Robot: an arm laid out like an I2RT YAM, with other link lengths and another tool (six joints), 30 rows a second.
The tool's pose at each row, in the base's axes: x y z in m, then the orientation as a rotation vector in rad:
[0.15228, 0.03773, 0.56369, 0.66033, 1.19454, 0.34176]
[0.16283, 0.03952, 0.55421, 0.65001, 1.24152, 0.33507]
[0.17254, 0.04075, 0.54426, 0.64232, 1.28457, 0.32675]
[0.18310, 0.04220, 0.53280, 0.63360, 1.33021, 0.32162]
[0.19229, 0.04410, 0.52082, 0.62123, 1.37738, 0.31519]
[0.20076, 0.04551, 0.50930, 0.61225, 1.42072, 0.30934]
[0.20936, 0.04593, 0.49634, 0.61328, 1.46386, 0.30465]
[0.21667, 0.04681, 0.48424, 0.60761, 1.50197, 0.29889]
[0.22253, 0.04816, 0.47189, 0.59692, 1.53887, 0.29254]
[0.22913, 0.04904, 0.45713, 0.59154, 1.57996, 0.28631]
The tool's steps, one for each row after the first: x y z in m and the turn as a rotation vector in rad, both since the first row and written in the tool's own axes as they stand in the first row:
[0.01173, -0.00366, 0.00731, 0.00771, 0.04110, -0.02044]
[0.02319, -0.00813, 0.01390, 0.01731, 0.07808, -0.03953]
[0.03619, -0.01332, 0.02090, 0.02548, 0.11864, -0.05717]
[0.04937, -0.01861, 0.02637, 0.03211, 0.16041, -0.07770]
[0.06167, -0.02406, 0.03142, 0.04014, 0.19882, -0.09499]
[0.07451, -0.03117, 0.03657, 0.05516, 0.23705, -0.10586]
[0.08654, -0.03750, 0.04056, 0.06437, 0.27064, -0.11989]
[0.09851, -0.04377, 0.04302, 0.06993, 0.30323, -0.13659]
[0.11227, -0.05185, 0.04578, 0.08065, 0.33954, -0.15092]

